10 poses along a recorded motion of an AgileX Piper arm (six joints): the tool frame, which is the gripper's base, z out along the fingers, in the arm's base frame.
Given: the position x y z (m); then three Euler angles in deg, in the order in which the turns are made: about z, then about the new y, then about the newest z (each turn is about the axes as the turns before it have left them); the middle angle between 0 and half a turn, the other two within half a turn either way.
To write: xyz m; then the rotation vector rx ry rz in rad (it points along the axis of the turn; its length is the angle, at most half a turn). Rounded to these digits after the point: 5 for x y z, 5 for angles.
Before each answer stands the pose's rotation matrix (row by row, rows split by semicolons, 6 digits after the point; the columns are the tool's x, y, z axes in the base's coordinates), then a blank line. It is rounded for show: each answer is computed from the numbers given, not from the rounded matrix.
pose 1, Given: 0.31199 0.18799 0.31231 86.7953 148.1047 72.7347
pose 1, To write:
-0.967534 -0.251008 0.029538; -0.198206 0.826083 0.527542; -0.156818 0.504561 -0.849015

0.31199 0.18799 0.31231 -0.35865 2.90822 0.82402
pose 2, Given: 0.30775 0.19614 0.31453 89.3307 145.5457 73.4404
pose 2, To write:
-0.961204 -0.275761 0.006609; -0.223802 0.793653 0.565710; -0.161245 0.542284 -0.824578

0.30775 0.19614 0.31453 -0.40345 2.89074 0.89481
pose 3, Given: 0.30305 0.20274 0.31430 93.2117 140.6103 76.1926
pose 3, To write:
-0.959244 -0.280332 -0.035553; -0.238564 0.735965 0.633595; -0.151451 0.616254 -0.772848

0.30305 0.20274 0.31430 -0.42922 2.86868 1.03384
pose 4, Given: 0.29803 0.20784 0.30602 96.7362 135.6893 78.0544
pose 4, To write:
-0.954218 -0.287671 -0.081939; -0.261845 0.670955 0.693727; -0.144588 0.683422 -0.715562

0.29803 0.20784 0.30602 -0.46717 2.84014 1.17079
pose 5, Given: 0.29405 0.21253 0.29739 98.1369 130.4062 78.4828
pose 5, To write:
-0.951682 -0.287550 -0.107777; -0.266807 0.600496 0.753802; -0.152036 0.746136 -0.648202

0.29405 0.21253 0.29739 -0.48296 2.78818 1.30675
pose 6, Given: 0.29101 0.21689 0.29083 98.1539 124.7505 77.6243
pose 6, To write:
-0.949562 -0.291121 -0.116536; -0.259466 0.520733 0.813336; -0.176095 0.802550 -0.570004

0.29101 0.21689 0.29083 -0.49068 2.70953 1.44008
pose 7, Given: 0.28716 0.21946 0.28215 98.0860 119.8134 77.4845
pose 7, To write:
-0.951377 -0.282820 -0.122043; -0.243986 0.450056 0.859023; -0.188023 0.847032 -0.497177

0.28716 0.21946 0.28215 -0.48014 2.64183 1.55492
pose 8, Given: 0.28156 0.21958 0.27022 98.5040 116.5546 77.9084
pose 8, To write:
-0.953215 -0.271815 -0.132279; -0.237214 0.401349 0.884674; -0.187377 0.874663 -0.447050

0.28156 0.21958 0.27022 -0.47276 2.60200 1.63399
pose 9, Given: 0.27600 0.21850 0.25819 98.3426 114.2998 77.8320
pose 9, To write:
-0.954605 -0.266914 -0.132237; -0.227652 0.367427 0.901760; -0.192105 0.890929 -0.411511

0.27600 0.21850 0.25819 -0.46453 2.56755 1.68383
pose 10, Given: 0.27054 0.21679 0.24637 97.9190 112.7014 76.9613
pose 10, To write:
-0.952932 -0.275257 -0.127100; -0.220460 0.341310 0.913731; -0.208131 0.898744 -0.385929

0.27054 0.21679 0.24637 -0.46828 2.53184 1.71217
